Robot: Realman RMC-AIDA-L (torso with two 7-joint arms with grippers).
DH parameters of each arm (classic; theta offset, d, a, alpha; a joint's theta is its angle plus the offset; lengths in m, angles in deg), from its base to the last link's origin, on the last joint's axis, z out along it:
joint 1: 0 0.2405 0 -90
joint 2: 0 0 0 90
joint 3: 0 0.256 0 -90
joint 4: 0 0 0 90
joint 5: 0 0.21 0 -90
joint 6: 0 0 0 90
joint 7: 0 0.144 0 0
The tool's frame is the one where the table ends.
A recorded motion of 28 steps. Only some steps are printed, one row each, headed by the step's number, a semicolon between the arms.
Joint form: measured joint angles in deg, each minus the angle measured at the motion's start. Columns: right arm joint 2, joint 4, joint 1, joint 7, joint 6, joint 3, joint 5; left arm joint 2, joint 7, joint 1, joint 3, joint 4, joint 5, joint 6.
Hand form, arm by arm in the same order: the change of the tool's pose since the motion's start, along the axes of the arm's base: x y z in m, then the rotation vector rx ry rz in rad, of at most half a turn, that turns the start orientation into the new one. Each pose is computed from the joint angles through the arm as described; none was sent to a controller.
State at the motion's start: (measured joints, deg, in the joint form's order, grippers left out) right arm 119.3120 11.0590 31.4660 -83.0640 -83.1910 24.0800 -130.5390; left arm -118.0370 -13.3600 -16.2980 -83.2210 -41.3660 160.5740 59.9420
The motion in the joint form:
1: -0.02 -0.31 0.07 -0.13 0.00 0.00 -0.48; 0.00 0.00 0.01 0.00 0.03 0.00 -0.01
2: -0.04 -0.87 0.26 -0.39 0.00 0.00 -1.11; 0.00 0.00 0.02 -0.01 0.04 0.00 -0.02
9: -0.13 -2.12 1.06 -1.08 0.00 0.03 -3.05; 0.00 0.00 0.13 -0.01 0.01 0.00 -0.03
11: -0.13 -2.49 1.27 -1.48 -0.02 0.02 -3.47; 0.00 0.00 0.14 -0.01 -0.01 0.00 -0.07
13: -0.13 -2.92 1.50 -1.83 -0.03 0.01 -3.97; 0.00 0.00 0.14 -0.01 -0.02 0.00 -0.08
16: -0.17 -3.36 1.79 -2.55 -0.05 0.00 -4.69; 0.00 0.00 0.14 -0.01 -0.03 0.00 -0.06
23: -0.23 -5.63 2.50 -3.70 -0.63 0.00 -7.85; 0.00 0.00 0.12 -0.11 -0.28 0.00 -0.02
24: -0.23 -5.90 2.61 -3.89 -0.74 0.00 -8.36; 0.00 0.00 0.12 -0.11 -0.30 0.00 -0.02
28: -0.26 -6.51 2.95 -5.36 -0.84 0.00 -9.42; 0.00 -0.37 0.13 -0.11 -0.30 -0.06 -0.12
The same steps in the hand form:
1: 0.0005 -0.0001 -0.0002 -0.0019 -0.0107 0.0052; -0.0002 -0.0001 -0.0001 -0.0003 0.0001 0.0008
2: 0.0011 0.0002 -0.0003 -0.0027 -0.0281 0.0131; -0.0004 -0.0001 -0.0001 -0.0004 0.0001 0.0013
9: 0.0004 0.0018 -0.0012 -0.0081 -0.0731 0.0432; -0.0009 -0.0006 0.0000 -0.0003 0.0000 0.0029
11: 0.0003 0.0022 -0.0013 -0.0063 -0.0872 0.0514; -0.0010 -0.0005 0.0000 -0.0006 0.0000 0.0033
13: 0.0003 0.0027 -0.0015 -0.0056 -0.1023 0.0600; -0.0010 -0.0005 0.0000 -0.0006 -0.0001 0.0033
16: 0.0001 0.0032 -0.0018 -0.0026 -0.1244 0.0740; -0.0009 -0.0005 0.0000 -0.0003 -0.0001 0.0029
23: 0.0023 0.0025 -0.0024 -0.0093 -0.1940 0.1192; 0.0003 -0.0002 0.0010 0.0034 -0.0016 -0.0010
24: 0.0023 0.0022 -0.0028 -0.0109 -0.2034 0.1273; 0.0004 -0.0002 0.0010 0.0036 -0.0017 -0.0013
28: 0.0022 0.0024 -0.0033 -0.0021 -0.2385 0.1500; 0.0001 -0.0001 0.0010 0.0007 -0.0084 -0.0009

